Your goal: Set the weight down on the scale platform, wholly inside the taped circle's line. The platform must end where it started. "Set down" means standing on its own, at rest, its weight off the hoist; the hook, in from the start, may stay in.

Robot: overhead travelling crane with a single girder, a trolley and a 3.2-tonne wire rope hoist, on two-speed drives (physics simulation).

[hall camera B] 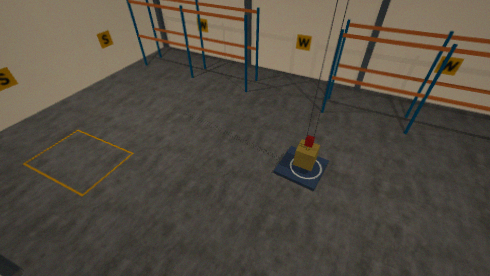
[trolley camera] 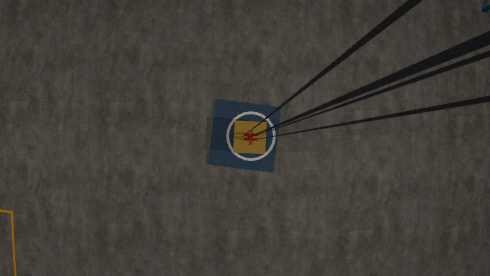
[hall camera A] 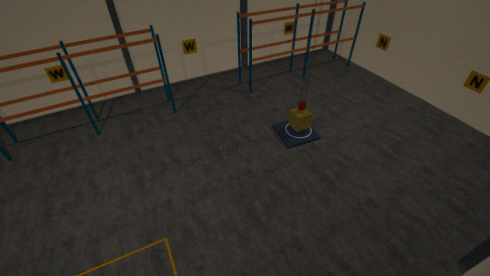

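Note:
The yellow block weight (hall camera A: 300, 121) (hall camera B: 305, 159) (trolley camera: 240, 147) is upright over the dark blue scale platform (hall camera A: 294, 142) (hall camera B: 283, 170) (trolley camera: 222, 158). In both hall views its lower edge looks slightly above the platform, with dark shadow beneath. The white taped circle (hall camera A: 298, 137) (hall camera B: 321, 169) (trolley camera: 251, 159) shows around it. In the trolley view its top appears inside the circle, close to the middle. The red hook block (hall camera A: 302, 105) (hall camera B: 310, 141) (trolley camera: 250, 137) is directly above the weight, on straight ropes, and the hook is in it. The hook tip is too small to see.
Blue and orange racks stand along the far wall, one on the left (hall camera A: 79, 92) and one on the right (hall camera A: 250, 60) in hall view A. A yellow outlined square (hall camera B: 107, 174) (trolley camera: 13, 244) is marked on the floor away from the platform.

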